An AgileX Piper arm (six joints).
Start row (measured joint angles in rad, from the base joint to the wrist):
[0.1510 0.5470 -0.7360 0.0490 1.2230 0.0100]
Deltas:
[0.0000 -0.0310 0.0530 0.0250 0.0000 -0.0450]
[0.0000 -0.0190 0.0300 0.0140 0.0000 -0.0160]
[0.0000 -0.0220 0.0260 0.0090 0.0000 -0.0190]
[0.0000 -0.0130 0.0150 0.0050 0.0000 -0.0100]
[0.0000 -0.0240 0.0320 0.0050 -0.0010 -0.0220]
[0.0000 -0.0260 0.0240 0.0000 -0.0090 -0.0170]
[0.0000 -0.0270 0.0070 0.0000 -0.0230 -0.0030]
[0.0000 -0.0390 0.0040 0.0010 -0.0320 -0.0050]
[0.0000 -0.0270 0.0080 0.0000 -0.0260 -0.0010]
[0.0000 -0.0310 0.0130 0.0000 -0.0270 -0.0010]
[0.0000 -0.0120 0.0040 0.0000 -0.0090 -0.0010]
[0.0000 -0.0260 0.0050 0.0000 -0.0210 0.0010]
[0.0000 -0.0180 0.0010 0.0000 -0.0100 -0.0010]
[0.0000 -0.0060 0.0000 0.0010 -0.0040 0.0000]
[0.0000 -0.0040 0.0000 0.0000 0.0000 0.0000]
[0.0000 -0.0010 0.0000 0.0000 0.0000 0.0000]
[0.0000 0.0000 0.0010 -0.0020 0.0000 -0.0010]
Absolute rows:
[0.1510 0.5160 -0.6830 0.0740 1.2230 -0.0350]
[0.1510 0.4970 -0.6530 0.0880 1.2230 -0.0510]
[0.1510 0.4750 -0.6270 0.0970 1.2230 -0.0700]
[0.1510 0.4620 -0.6120 0.1020 1.2230 -0.0800]
[0.1510 0.4380 -0.5800 0.1070 1.2220 -0.1020]
[0.1510 0.4120 -0.5560 0.1070 1.2130 -0.1190]
[0.1510 0.3850 -0.5490 0.1070 1.1900 -0.1220]
[0.1510 0.3460 -0.5450 0.1080 1.1580 -0.1270]
[0.1510 0.3190 -0.5370 0.1080 1.1320 -0.1280]
[0.1510 0.2880 -0.5240 0.1080 1.1050 -0.1290]
[0.1510 0.2760 -0.5200 0.1080 1.0960 -0.1300]
[0.1510 0.2500 -0.5150 0.1080 1.0750 -0.1290]
[0.1510 0.2320 -0.5140 0.1080 1.0650 -0.1300]
[0.1510 0.2260 -0.5140 0.1090 1.0610 -0.1300]
[0.1510 0.2220 -0.5140 0.1090 1.0610 -0.1300]
[0.1510 0.2210 -0.5140 0.1090 1.0610 -0.1300]
[0.1510 0.2210 -0.5130 0.1070 1.0610 -0.1310]

